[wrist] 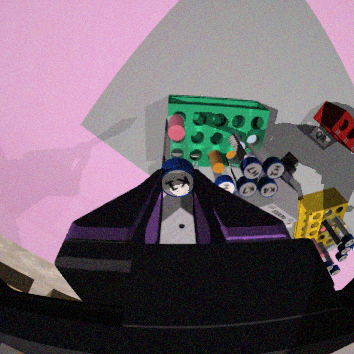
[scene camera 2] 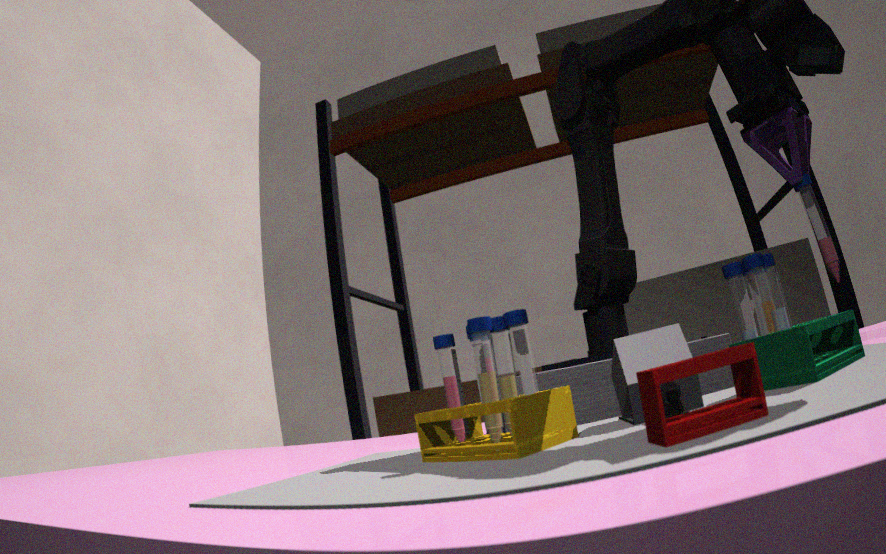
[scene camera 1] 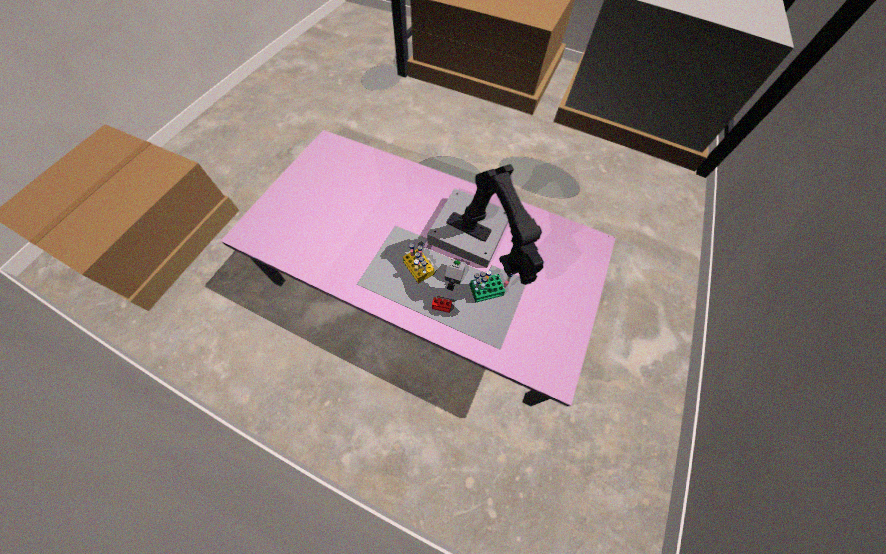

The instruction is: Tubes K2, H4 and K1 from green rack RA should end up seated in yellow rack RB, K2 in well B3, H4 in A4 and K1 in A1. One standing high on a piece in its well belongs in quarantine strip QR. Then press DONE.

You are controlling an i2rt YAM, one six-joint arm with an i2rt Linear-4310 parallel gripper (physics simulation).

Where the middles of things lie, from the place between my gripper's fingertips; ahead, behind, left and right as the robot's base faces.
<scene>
I see my gripper 220 mm to the left of the grey DONE box (scene camera 2: 662, 346), 150 mm above it and 30 mm short of it.
</scene>
